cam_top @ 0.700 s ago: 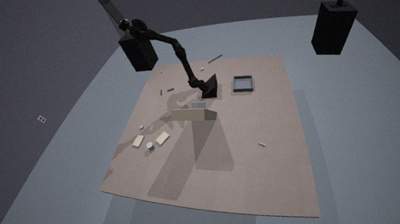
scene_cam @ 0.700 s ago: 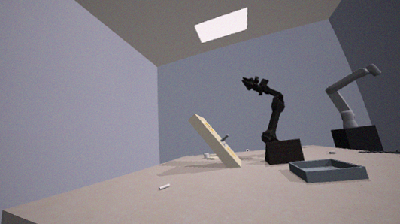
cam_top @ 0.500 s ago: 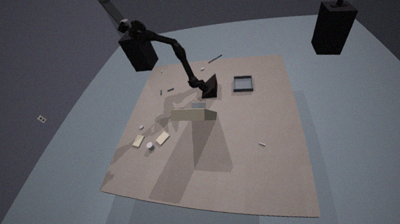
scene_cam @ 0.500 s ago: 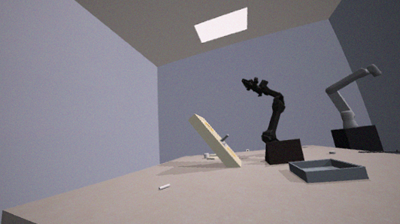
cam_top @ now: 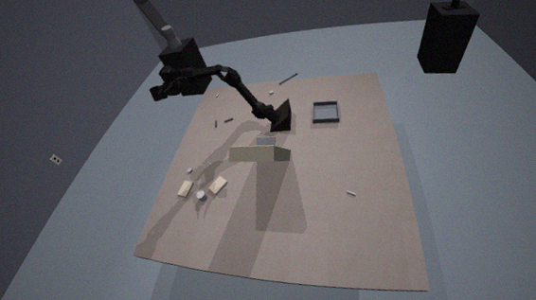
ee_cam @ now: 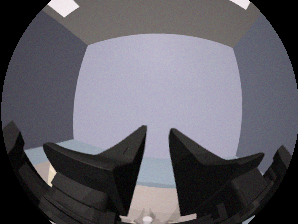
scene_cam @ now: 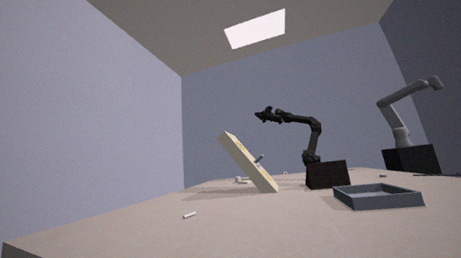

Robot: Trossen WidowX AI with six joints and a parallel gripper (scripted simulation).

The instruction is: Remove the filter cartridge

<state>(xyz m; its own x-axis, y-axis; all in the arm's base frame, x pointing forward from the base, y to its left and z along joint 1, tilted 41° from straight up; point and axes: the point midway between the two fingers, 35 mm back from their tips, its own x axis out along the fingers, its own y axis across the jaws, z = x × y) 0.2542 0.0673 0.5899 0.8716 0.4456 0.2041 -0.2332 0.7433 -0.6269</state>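
Right now my gripper tip is 350 mm to the right of the round white cartridge, 290 mm above it and 50 mm short of it. Round my gripper tip: service panel (370 mm below, 350 mm to the left, 10 mm ahead); grey tray (610 mm to the left, 510 mm below, 410 mm behind).
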